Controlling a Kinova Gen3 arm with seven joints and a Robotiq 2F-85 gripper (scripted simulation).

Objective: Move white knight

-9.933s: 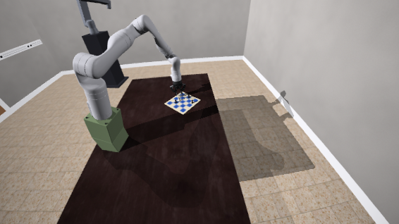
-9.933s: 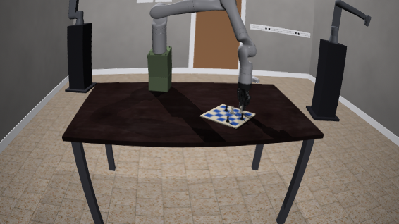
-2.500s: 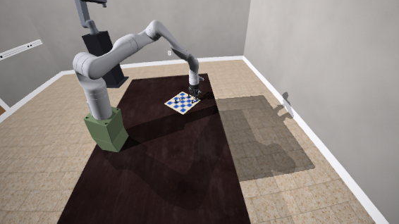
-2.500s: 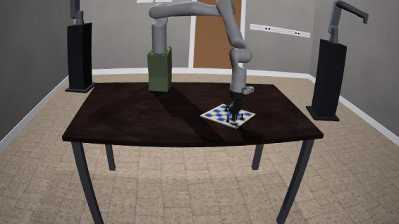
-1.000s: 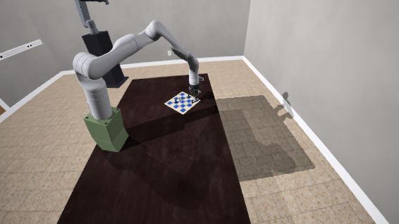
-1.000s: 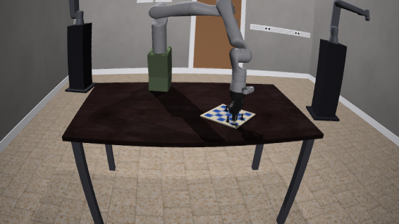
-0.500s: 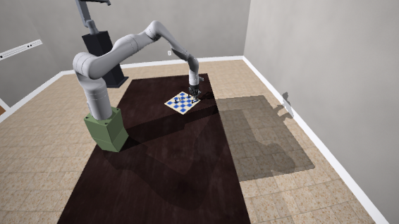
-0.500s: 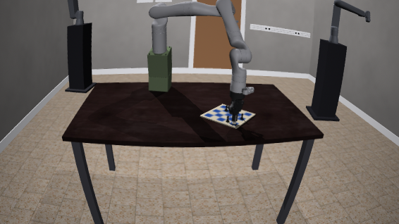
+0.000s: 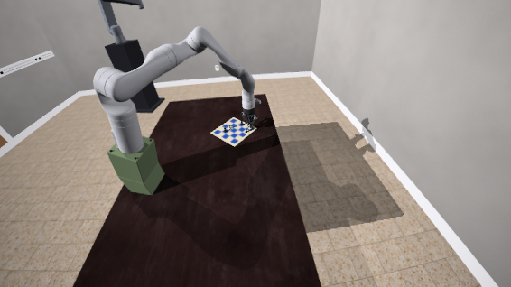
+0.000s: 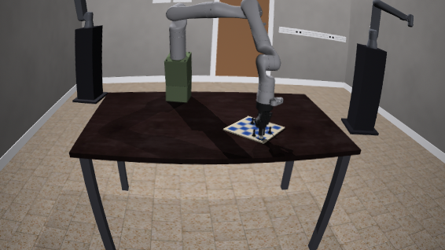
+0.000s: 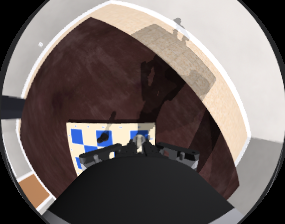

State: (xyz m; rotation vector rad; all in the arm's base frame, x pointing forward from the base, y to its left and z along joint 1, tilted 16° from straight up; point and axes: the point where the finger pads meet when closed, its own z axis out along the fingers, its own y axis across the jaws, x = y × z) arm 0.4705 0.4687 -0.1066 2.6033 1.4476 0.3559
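The white knight is 2 cm below my hand. The rest, counted from my hand: chessboard (10 cm behind, 3 cm below, 2 cm to the right).
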